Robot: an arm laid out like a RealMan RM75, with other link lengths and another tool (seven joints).
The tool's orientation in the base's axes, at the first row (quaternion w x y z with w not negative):
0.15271 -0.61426 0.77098 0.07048
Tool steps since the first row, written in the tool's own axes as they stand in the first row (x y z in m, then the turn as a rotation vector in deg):
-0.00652 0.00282 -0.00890 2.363 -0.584 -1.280
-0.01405 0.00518 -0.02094 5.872 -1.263 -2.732
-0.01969 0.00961 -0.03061 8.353 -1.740 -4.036
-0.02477 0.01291 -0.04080 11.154 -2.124 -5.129
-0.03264 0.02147 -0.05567 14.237 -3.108 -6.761
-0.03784 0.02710 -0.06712 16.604 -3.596 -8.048
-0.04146 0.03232 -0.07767 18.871 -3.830 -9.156
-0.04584 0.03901 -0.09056 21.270 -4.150 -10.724
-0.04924 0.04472 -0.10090 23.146 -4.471 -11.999
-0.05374 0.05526 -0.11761 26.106 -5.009 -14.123
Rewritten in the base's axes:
-0.00276 0.00406 0.01027 -0.094 -2.704 0.493
-0.00534 0.00802 0.02387 -0.350 -6.542 0.786
-0.00995 0.01142 0.03446 -0.575 -9.337 1.255
-0.01366 0.01388 0.04545 -0.923 -12.344 1.414
-0.02260 0.01877 0.06134 -0.825 -15.913 2.039
-0.02872 0.02152 0.07337 -1.015 -18.600 2.529
-0.03463 0.02297 0.08408 -1.404 -21.082 2.863
-0.04216 0.02478 0.09712 -1.804 -23.842 3.595
-0.04856 0.02621 0.10752 -2.056 -26.032 4.219
-0.06036 0.02791 0.12390 -2.439 -29.528 5.312

